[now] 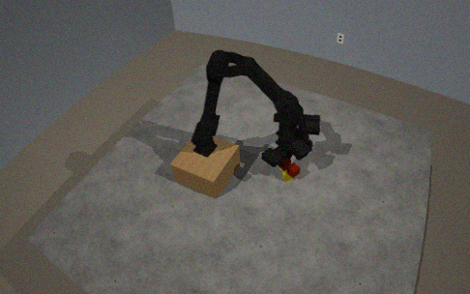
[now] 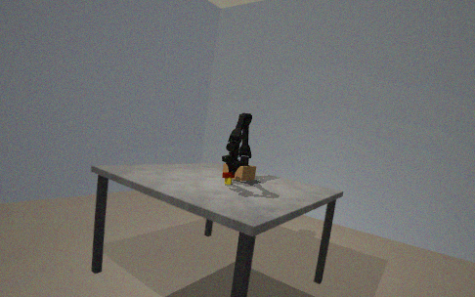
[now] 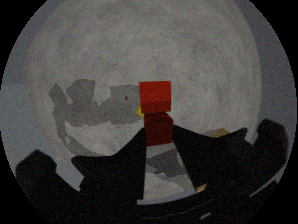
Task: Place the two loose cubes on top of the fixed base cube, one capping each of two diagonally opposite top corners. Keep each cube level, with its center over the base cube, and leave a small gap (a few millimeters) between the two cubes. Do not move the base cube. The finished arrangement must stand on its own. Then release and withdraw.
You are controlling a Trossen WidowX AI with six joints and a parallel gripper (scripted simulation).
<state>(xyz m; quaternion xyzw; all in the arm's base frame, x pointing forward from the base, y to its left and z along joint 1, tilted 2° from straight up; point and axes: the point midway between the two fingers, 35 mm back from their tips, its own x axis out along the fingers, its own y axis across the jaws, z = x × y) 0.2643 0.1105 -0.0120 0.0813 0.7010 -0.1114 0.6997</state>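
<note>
The red cube is right at my gripper tip. Round my gripper tip: yellow cube (4 cm below, 2 cm ahead).
</note>
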